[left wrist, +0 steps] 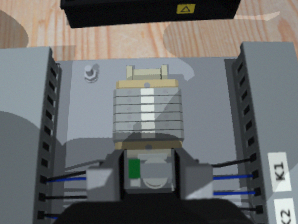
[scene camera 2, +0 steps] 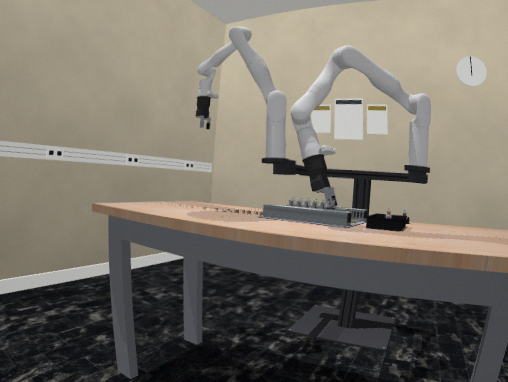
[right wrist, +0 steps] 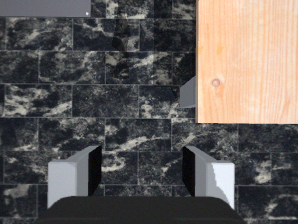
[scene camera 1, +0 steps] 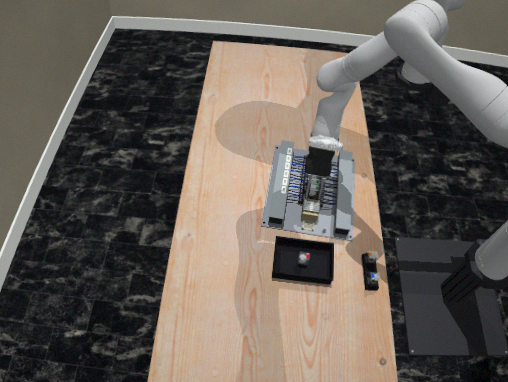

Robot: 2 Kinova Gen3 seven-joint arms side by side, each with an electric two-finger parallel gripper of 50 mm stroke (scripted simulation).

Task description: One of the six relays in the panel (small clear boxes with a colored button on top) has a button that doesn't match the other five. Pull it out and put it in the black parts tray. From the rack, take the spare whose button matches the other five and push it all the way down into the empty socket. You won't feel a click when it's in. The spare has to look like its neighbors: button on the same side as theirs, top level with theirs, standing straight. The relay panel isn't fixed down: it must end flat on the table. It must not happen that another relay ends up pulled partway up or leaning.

Labels:
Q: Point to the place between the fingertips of the left gripper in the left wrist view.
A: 149,165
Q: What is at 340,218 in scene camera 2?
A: A relay panel.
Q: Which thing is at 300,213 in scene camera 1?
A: A relay panel.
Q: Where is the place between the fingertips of the left gripper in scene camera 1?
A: At 312,194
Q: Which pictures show the left gripper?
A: The left wrist view, scene camera 2 and scene camera 1 only.

